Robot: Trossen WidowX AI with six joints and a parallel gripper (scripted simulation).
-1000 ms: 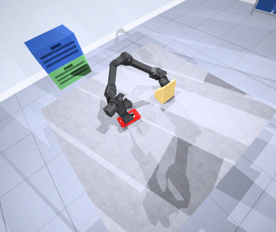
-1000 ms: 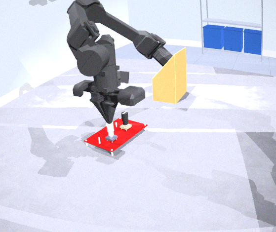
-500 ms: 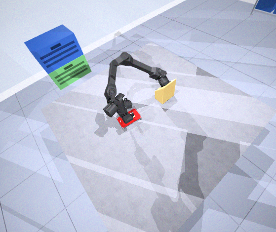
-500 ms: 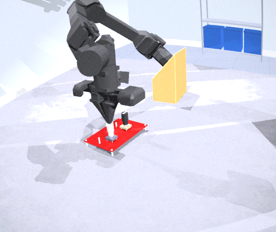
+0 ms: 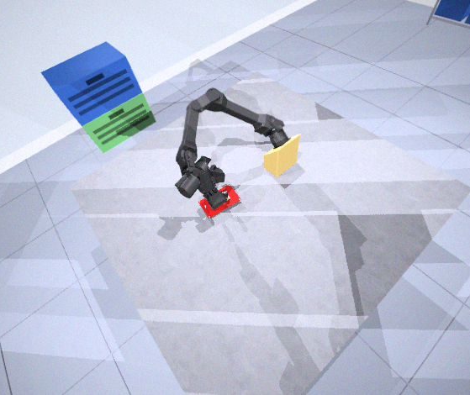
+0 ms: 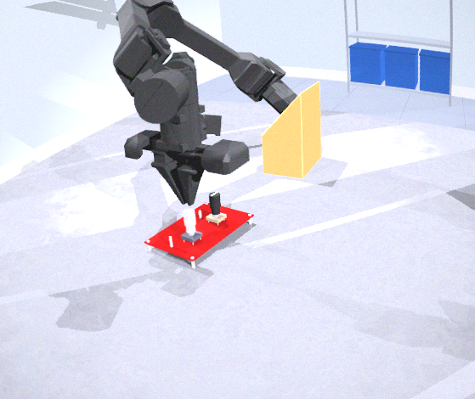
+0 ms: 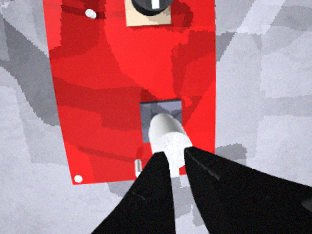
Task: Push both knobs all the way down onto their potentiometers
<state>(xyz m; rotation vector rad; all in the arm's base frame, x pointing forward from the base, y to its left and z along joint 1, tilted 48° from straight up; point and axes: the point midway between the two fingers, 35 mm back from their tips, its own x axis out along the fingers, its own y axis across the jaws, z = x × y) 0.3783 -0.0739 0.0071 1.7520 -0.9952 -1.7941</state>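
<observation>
My gripper tip is now 60 mm past the potentiometer, 40 mm above it and 10 mm to the right of it.
</observation>
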